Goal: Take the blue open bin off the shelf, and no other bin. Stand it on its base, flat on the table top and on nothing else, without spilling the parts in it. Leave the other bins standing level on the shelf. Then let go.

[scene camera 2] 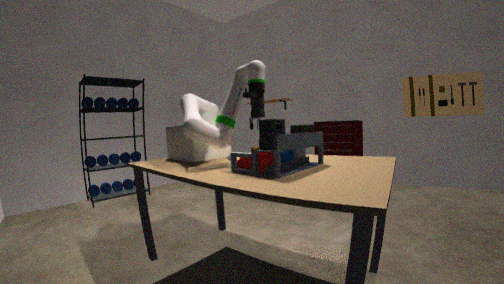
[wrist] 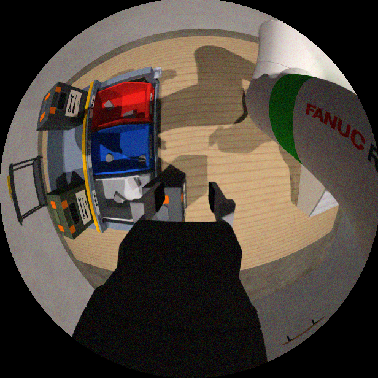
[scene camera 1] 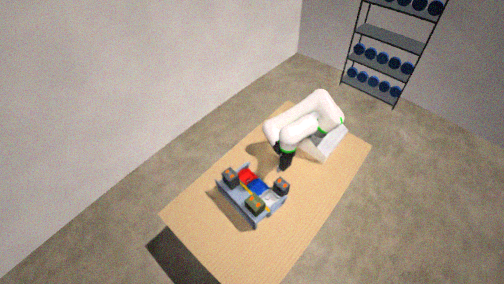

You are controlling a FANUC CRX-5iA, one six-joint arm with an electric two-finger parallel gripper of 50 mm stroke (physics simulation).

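Pixels of known places: gripper, fingertip midpoint: (scene camera 2: 255, 129) (scene camera 1: 281, 169); arm's base, link origin: (scene camera 1: 318, 128).
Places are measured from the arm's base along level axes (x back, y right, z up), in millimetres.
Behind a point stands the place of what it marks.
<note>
The blue bin (scene camera 1: 258, 187) @(x -610, y 7, z -150 mm) (scene camera 2: 287, 156) @(x -737, y -6, z -103 mm) (wrist: 122, 150) stands on the shelf (scene camera 1: 236, 198) @(x -796, y 5, z -57 mm) (scene camera 2: 302, 141) @(x -828, y 3, z -33 mm) (wrist: 67, 145), with small grey parts inside. It sits between the red bin (scene camera 1: 246, 176) @(x -614, y 130, z -150 mm) (scene camera 2: 265, 160) @(x -739, y 146, z -101 mm) (wrist: 122, 102) and the light grey bin (scene camera 1: 272, 197) @(x -592, y -113, z -150 mm) (wrist: 112, 185), which also hold parts. My gripper (scene camera 1: 280, 171) @(x -478, y -64, z 26 mm) (scene camera 2: 255, 123) @(x -478, y -64, z 26 mm) (wrist: 186, 190) is open and empty, pointing down, above the open side of the shelf. In the wrist view its fingers appear beside the light grey bin, and the left finger covers part of that bin.
A dark box (scene camera 1: 281, 186) @(x -540, y -134, z -29 mm) (wrist: 174, 195) stands in front of the light grey bin, beneath the fingers in the wrist view. Another dark box (scene camera 1: 230, 178) @(x -767, y 81, z 63 mm) (wrist: 62, 107) and a green box (scene camera 1: 255, 204) @(x -760, y -137, z 38 mm) (wrist: 70, 212) stand at the shelf's back side. A yellow strip (wrist: 87, 150) runs behind the bins.
</note>
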